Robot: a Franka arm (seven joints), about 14 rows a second.
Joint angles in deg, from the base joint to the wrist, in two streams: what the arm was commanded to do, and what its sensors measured. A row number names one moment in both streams.
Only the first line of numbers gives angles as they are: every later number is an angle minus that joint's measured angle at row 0.
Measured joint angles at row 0:
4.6, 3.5, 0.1, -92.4, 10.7, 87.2, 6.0
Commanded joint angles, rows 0 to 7:
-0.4, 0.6, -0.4, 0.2, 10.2, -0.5, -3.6
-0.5, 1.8, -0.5, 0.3, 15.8, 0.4, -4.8
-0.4, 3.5, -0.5, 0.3, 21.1, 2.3, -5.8
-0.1, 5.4, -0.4, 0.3, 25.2, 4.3, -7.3
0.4, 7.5, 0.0, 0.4, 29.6, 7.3, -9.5
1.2, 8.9, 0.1, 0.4, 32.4, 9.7, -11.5
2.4, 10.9, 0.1, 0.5, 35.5, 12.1, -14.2
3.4, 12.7, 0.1, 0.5, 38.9, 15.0, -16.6
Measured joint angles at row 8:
1.5, 9.6, 0.1, -0.2, 33.8, 11.2, -12.4
